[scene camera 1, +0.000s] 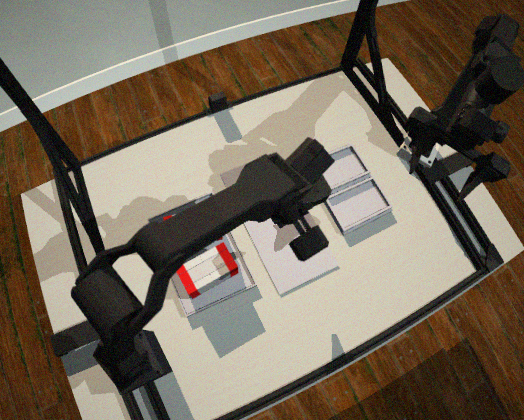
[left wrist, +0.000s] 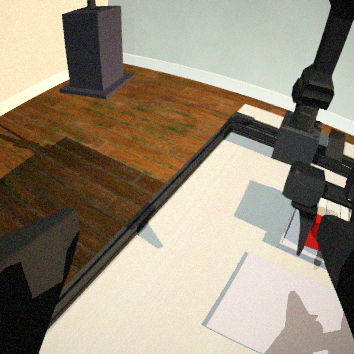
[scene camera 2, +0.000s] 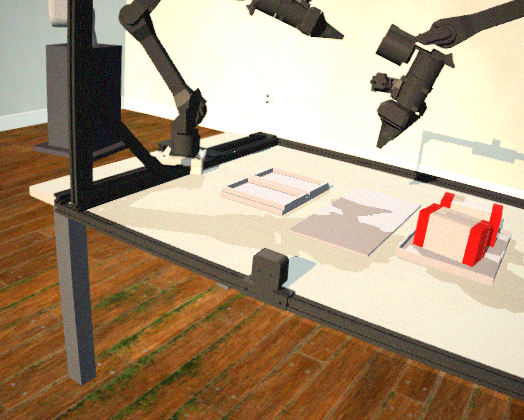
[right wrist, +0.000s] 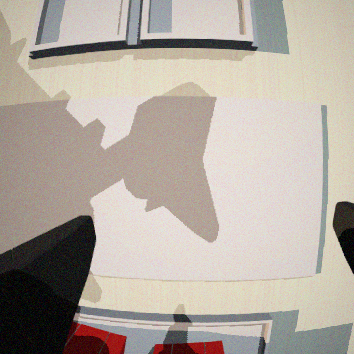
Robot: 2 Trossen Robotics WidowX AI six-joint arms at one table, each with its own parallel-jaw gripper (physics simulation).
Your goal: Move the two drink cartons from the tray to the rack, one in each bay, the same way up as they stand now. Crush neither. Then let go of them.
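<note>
Two white drink cartons with red ends lie in the grey tray. One carton shows fully; the other carton is mostly hidden under my right arm. A red carton end also shows in the left wrist view. The two-bay rack is empty. My right gripper is open and empty, high above the mat between tray and rack. My left gripper is open and empty, raised high near its own base.
A flat pale mat lies between tray and rack. A small dark camera block sits on the table's frame. Black frame posts stand at the table's corners. A dark pedestal stands on the floor.
</note>
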